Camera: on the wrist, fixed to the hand. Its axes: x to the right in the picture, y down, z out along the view.
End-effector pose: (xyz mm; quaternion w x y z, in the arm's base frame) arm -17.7 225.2 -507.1 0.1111 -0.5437 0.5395 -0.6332
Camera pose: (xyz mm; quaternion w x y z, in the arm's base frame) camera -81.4 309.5 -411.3 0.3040 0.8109 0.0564 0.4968
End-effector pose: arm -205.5 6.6 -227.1 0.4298 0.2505 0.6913 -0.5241
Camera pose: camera -317.9 86.7 -191.1 0.0310 0.3458 -0.5950 0.7249
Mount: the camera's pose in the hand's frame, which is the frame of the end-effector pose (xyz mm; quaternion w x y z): 17.6 -81.8 -115.5 0.6913 0.0484 -0.0856 -0.7159
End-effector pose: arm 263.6 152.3 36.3 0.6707 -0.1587 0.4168 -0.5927
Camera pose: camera 122.2 148.2 18.0 0.0827 -0.4263 0.0884 -0.8964
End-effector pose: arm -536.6 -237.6 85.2 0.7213 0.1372 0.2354 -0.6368
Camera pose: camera -634.7 -207.5 -13.9 0.0563 -0.0933 0.1684 -0.9797
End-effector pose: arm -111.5 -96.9 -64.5 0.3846 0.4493 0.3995 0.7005
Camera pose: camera -210.3 -74.3 -164.9 0.7797 0.1032 0.5988 0.1511
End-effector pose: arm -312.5 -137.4 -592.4 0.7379 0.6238 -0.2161 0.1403
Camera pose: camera -241.6 -40.1 -668.9 0.5618 0.6336 0.2408 -0.4742
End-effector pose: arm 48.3 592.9 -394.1 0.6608 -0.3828 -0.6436 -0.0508
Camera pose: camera 99.2 477.0 -328.4 0.3839 0.2237 -0.7780 -0.4443
